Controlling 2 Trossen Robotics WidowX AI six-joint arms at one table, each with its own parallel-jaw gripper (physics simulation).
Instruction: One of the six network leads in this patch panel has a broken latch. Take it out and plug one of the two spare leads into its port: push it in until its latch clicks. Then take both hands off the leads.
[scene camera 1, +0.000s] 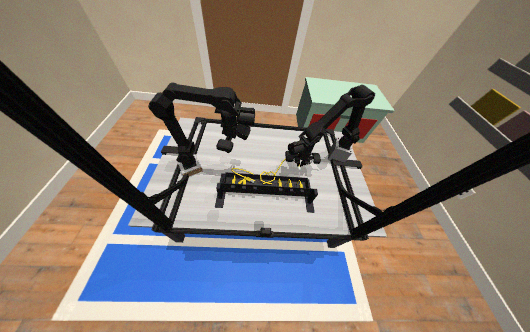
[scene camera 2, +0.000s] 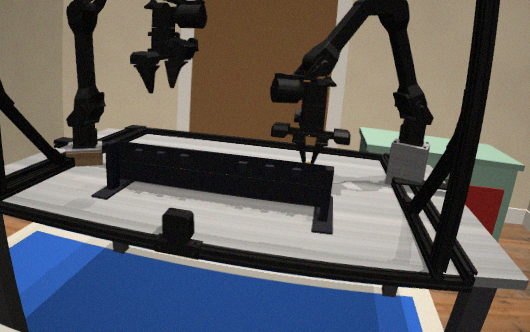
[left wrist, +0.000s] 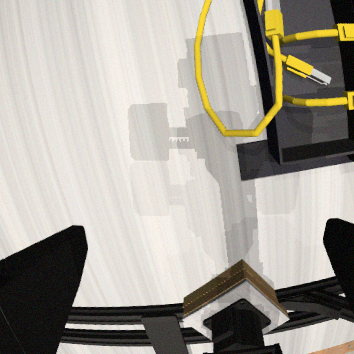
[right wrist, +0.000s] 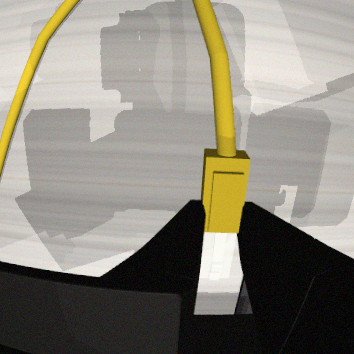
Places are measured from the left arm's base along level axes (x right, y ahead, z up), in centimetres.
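Pixels of known places: left gripper, fingertip midpoint: (scene camera 2: 161, 90) (left wrist: 209, 236); right gripper, fingertip midpoint: (scene camera 1: 298, 166) (right wrist: 219, 212); left arm's base, origin of the base link: (scene camera 1: 188, 163) (scene camera 2: 84, 145) (left wrist: 237, 321); right arm's base, origin of the base link: (scene camera 1: 344, 144) (scene camera 2: 411, 142).
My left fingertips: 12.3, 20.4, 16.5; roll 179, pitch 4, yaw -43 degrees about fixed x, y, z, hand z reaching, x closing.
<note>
For each thing: its top centre in the pictures, then the offset to it from my left fingertips, as dx, dy, dz. "pt": a spot on its surface instead. Level surfaces: height alone.
- black patch panel, middle of its top: (scene camera 2: 214, 164) (scene camera 1: 267, 188) +23.0, +7.8, -12.7
- left end, surface spot: (scene camera 1: 233, 180) pt +11.7, -5.1, -11.3
- right end, surface spot: (scene camera 1: 301, 184) pt +29.8, +23.7, -11.3
- loose yellow plug, surface spot: (left wrist: 299, 66) pt +10.9, -1.2, -17.3
- yellow cable loop, surface spot: (left wrist: 199, 65) pt +4.0, +4.8, -19.3
- coiled cable, middle of its top: (scene camera 1: 267, 182) +19.1, +10.3, -14.4
- table, its level: dz -20.8
The black patch panel (scene camera 1: 264, 189) (scene camera 2: 220, 172) (left wrist: 315, 151) stands on the table. Yellow leads stand in a row along it, including one at the left end (scene camera 1: 233, 180) and one at the right end (scene camera 1: 301, 184). In the left wrist view, a loose yellow plug (left wrist: 299, 66) with a clear tip lies in the trough, near another yellow plug (left wrist: 274, 22). My left gripper (scene camera 1: 234, 139) (scene camera 2: 162, 90) (left wrist: 209, 236) is open and empty, high behind the panel's left part. My right gripper (scene camera 2: 308, 162) (right wrist: 219, 212) is shut on a yellow lead (right wrist: 225, 192), behind the panel's right end. Its latch cannot be made out.
A yellow cable loop (left wrist: 199, 65) hangs over the panel's rear edge at the left. Another coiled cable (scene camera 1: 267, 177) lies near the middle and runs to the right gripper. A black frame surrounds the table (scene camera 1: 200, 215). A green cabinet (scene camera 1: 345, 95) stands behind at the right.
</note>
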